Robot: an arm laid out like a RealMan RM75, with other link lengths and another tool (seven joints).
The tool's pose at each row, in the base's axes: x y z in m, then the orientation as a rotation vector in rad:
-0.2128, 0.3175, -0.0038, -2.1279, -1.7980, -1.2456
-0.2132, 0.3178, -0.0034, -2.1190, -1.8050, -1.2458
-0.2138, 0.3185, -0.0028, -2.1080, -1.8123, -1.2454
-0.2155, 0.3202, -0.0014, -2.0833, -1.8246, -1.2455
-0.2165, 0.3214, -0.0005, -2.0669, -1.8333, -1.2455
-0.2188, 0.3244, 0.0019, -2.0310, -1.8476, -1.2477
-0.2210, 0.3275, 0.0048, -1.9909, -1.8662, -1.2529
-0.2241, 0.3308, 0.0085, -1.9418, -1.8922, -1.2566
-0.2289, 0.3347, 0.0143, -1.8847, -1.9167, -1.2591
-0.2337, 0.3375, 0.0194, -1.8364, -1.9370, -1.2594
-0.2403, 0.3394, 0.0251, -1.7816, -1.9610, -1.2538
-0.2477, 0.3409, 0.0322, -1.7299, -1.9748, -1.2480
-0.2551, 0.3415, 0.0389, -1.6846, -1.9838, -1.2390
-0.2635, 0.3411, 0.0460, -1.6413, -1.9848, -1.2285
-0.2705, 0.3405, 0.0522, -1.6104, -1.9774, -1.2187
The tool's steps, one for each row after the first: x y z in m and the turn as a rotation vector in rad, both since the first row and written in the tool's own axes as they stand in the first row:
0.0005, -0.0003, -0.0003, 0.0034, 0.0034, -0.0058
0.0014, -0.0007, -0.0006, 0.0082, 0.0079, -0.0121
0.0037, -0.0021, -0.0015, 0.0187, 0.0197, -0.0235
0.0052, -0.0030, -0.0020, 0.0256, 0.0273, -0.0315
0.0091, -0.0049, -0.0031, 0.0397, 0.0461, -0.0465
0.0134, -0.0065, -0.0045, 0.0528, 0.0664, -0.0660
0.0183, -0.0086, -0.0068, 0.0698, 0.0892, -0.0922
0.0251, -0.0115, -0.0110, 0.0909, 0.1170, -0.1192
0.0306, -0.0143, -0.0153, 0.1096, 0.1400, -0.1421
0.0358, -0.0181, -0.0215, 0.1342, 0.1640, -0.1685
0.0416, -0.0220, -0.0292, 0.1589, 0.1899, -0.1878
0.0464, -0.0257, -0.0371, 0.1836, 0.2130, -0.2026
0.0507, -0.0298, -0.0463, 0.2099, 0.2379, -0.2115
0.0543, -0.0330, -0.0544, 0.2318, 0.2587, -0.2120

